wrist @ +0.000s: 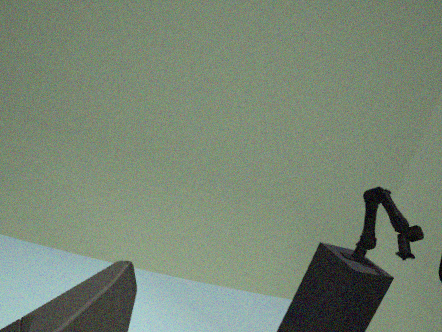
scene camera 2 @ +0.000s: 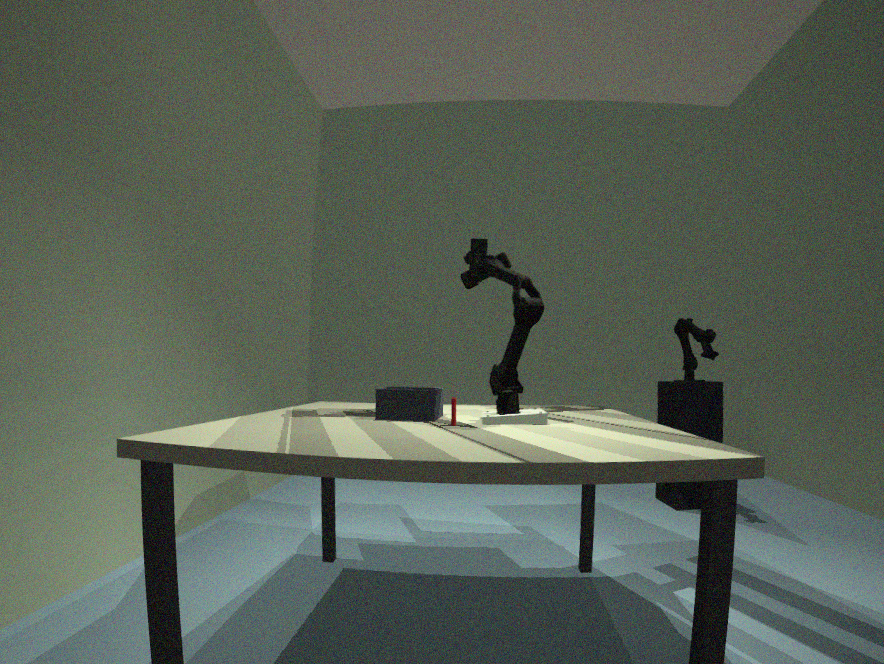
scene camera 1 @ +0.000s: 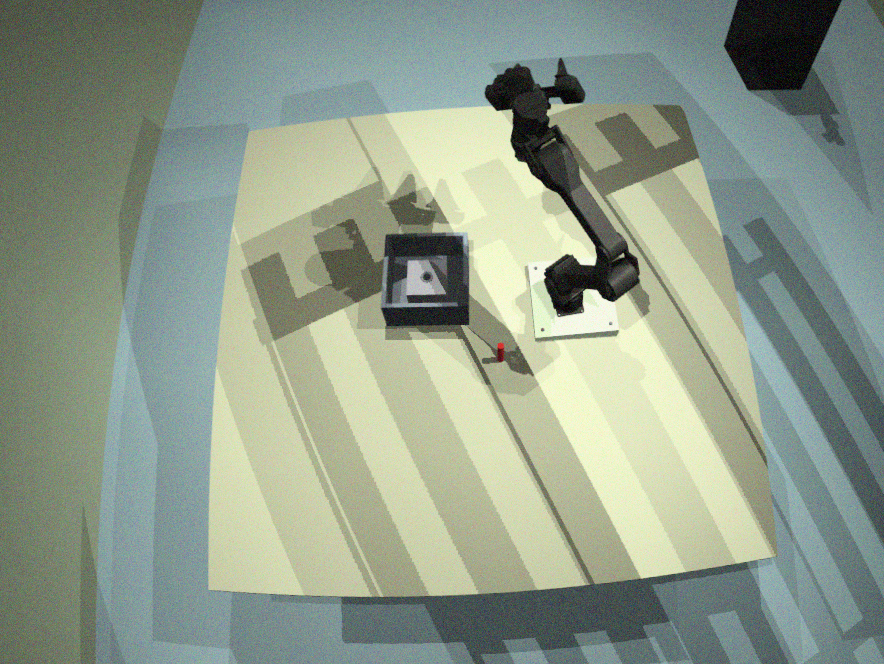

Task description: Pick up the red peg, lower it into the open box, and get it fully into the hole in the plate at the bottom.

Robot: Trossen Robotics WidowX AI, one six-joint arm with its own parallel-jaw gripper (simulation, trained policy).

Labels:
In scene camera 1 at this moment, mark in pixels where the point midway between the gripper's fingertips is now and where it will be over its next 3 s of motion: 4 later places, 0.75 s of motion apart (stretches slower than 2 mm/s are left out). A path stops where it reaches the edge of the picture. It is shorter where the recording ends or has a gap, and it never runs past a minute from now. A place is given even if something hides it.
The gripper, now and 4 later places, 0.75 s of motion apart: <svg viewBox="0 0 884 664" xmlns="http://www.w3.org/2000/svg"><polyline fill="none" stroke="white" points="539,61 462,138 443,245 483,320 494,351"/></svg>

